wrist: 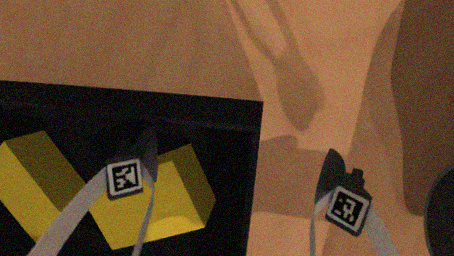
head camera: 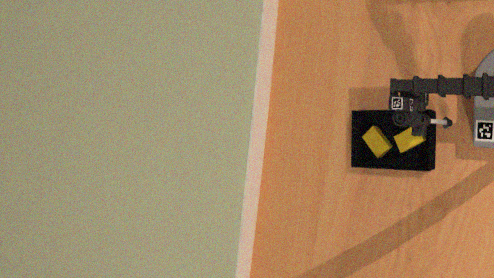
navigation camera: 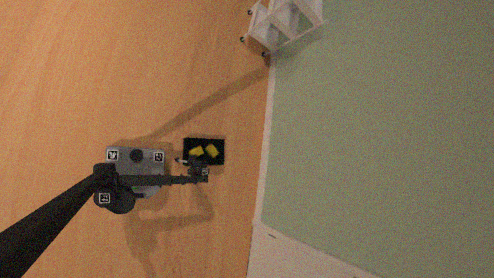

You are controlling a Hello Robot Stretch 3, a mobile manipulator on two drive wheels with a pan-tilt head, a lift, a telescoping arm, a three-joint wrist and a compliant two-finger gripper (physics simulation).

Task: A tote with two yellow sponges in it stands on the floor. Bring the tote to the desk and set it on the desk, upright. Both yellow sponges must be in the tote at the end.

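Places are measured from the robot's base along level axes (x ahead, y left, z up), in millimetres.
Pixels of known places: gripper, fingertip midpoint: (wrist: 238, 156); robot's base at its link origin: (navigation camera: 136, 154).
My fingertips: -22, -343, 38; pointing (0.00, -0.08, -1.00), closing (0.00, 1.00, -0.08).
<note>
For each thing: its top centre in the pictures, then the offset to it from my fingertips, as dx, dy, dz. "spot": a spot on its surface instead.
- black tote at its top centre: (wrist: 32, 239) (head camera: 389, 139) (navigation camera: 206, 152) +66, -134, +62
- pale trim at a spot on its surface: (head camera: 255, 150) spot: +149, -768, +21
- white wheeled rack at a spot on its surface: (navigation camera: 280, 27) spot: +1178, -580, +381
The black tote (head camera: 390, 167) (navigation camera: 222, 153) (wrist: 200, 107) stands upright on the floor. One yellow sponge (head camera: 376, 141) (navigation camera: 212, 150) (wrist: 20, 195) lies in its half farther from the robot's base. The other yellow sponge (head camera: 407, 142) (navigation camera: 196, 151) (wrist: 172, 200) lies in the half nearer the base, partly covered by the gripper in the head view. My gripper (head camera: 432, 125) (navigation camera: 187, 161) (wrist: 238, 156) is open above the tote's end wall nearest the base. In the wrist view one fingertip is over the nearer sponge, the other outside the tote. I cannot identify the desk in these views.
The robot's base (head camera: 484, 112) (navigation camera: 150, 167) is beside the tote. A green wall (head camera: 125, 140) (navigation camera: 380, 140) with pale trim (head camera: 255, 150) (navigation camera: 265, 150) is on the tote's other side. A white wheeled rack (navigation camera: 280, 27) stands along it. A pale panel (navigation camera: 290, 255) shows at the bottom right.
</note>
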